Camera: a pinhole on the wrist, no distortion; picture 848 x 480 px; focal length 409.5 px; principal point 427.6 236.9 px. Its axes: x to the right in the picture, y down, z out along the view. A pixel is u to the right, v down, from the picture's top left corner.
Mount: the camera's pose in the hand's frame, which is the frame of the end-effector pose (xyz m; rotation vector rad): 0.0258 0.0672 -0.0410 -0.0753 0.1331 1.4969
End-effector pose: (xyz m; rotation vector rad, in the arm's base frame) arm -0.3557 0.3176 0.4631 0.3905 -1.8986 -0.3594
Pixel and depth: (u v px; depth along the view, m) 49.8 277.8 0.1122
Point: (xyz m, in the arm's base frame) -0.4370 0.3000 0.4360
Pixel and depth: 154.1 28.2 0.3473
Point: -0.7183 0.1347 0.4631
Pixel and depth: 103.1 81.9 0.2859
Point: -0.6392 0.1637 0.4253
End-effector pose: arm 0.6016 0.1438 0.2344 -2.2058 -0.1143 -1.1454
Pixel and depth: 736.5 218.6 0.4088
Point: 1.0287 -0.0232 -0.0491
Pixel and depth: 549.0 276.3 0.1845
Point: 0.7605 0.1015 0.1198
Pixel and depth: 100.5 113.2 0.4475
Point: 0.9274 0.5563 0.2862
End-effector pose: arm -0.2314 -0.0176 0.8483 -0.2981 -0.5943 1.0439
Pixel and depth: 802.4 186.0 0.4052
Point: -0.7182 0.3052 0.8926
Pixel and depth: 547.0 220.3 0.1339
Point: -0.3564 0.0724 0.8687
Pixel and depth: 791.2 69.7 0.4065
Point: -0.6626 0.3968 0.9371
